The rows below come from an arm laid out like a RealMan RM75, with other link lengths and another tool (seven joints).
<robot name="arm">
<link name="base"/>
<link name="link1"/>
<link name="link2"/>
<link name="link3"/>
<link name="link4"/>
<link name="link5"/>
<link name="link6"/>
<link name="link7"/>
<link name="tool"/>
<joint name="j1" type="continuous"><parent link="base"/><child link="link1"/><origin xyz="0 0 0.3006"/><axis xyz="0 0 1"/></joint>
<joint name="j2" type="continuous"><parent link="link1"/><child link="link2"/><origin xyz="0 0 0"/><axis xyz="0 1 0"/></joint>
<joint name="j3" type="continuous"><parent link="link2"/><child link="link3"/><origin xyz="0 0 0.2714"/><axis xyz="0 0 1"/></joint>
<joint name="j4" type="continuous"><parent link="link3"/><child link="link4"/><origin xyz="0 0 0"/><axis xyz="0 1 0"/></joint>
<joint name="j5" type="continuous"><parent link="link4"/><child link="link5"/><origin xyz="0 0 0.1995"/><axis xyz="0 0 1"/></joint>
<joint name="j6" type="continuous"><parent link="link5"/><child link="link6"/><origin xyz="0 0 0"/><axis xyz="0 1 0"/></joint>
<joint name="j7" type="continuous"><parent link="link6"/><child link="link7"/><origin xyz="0 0 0.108"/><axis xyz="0 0 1"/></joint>
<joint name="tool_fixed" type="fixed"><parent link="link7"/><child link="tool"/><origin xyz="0.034 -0.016 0.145" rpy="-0.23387 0 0.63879"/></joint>
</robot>
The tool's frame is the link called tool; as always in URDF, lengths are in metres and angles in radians. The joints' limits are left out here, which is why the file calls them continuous.
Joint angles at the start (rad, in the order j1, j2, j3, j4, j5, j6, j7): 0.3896, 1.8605, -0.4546, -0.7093, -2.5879, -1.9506, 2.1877
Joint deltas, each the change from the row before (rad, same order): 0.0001, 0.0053, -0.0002, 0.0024, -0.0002, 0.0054, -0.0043; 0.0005, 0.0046, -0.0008, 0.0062, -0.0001, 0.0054, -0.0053; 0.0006, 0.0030, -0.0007, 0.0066, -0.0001, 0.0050, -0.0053; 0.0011, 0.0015, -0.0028, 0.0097, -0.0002, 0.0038, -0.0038; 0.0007, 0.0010, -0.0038, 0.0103, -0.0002, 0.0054, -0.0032; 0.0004, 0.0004, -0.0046, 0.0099, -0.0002, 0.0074, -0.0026; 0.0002, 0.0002, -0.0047, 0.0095, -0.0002, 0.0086, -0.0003; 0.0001, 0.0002, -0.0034, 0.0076, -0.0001, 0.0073, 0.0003; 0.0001, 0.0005, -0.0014, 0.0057, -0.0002, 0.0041, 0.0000; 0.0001, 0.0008, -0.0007, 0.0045, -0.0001, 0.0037, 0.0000; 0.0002, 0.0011, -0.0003, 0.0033, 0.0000, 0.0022, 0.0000; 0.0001, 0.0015, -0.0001, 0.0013, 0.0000, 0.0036, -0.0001; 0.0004, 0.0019, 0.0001, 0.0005, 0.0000, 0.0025, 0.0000; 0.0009, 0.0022, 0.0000, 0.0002, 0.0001, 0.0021, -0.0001; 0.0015, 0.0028, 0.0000, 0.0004, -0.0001, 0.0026, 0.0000
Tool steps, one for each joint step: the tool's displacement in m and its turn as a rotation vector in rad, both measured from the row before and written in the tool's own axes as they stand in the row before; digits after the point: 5 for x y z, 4 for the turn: 0.00011, -0.00051, 0.00273, -0.0023, 0.0017, -0.0025; 0.00058, -0.00057, 0.00305, -0.0032, 0.0042, -0.0017; 0.00039, -0.00054, 0.00240, -0.0026, 0.0036, -0.0018; 0.00106, -0.00062, 0.00227, -0.0018, 0.0066, 0.0010; 0.00090, -0.00102, 0.00207, -0.0004, 0.0055, 0.0018; 0.00040, -0.00137, 0.00166, 0.0014, 0.0033, 0.0017; 0.00015, -0.00151, 0.00148, 0.0022, 0.0013, 0.0036; 0.00003, -0.00121, 0.00119, 0.0016, 0.0003, 0.0034; 0.00033, -0.00068, 0.00107, -0.0002, 0.0011, 0.0028; 0.00019, -0.00051, 0.00104, -0.0006, 0.0005, 0.0022; 0.00032, -0.00023, 0.00103, -0.0012, 0.0011, 0.0017; -0.00031, -0.00029, 0.00087, -0.0002, -0.0012, 0.0002; -0.00019, -0.00003, 0.00098, -0.0006, -0.0005, -0.0001; -0.00021, 0.00020, 0.00114, -0.0008, 0.0002, -0.0008; -0.00027, 0.00033, 0.00150, -0.0009, 0.0005, -0.0010
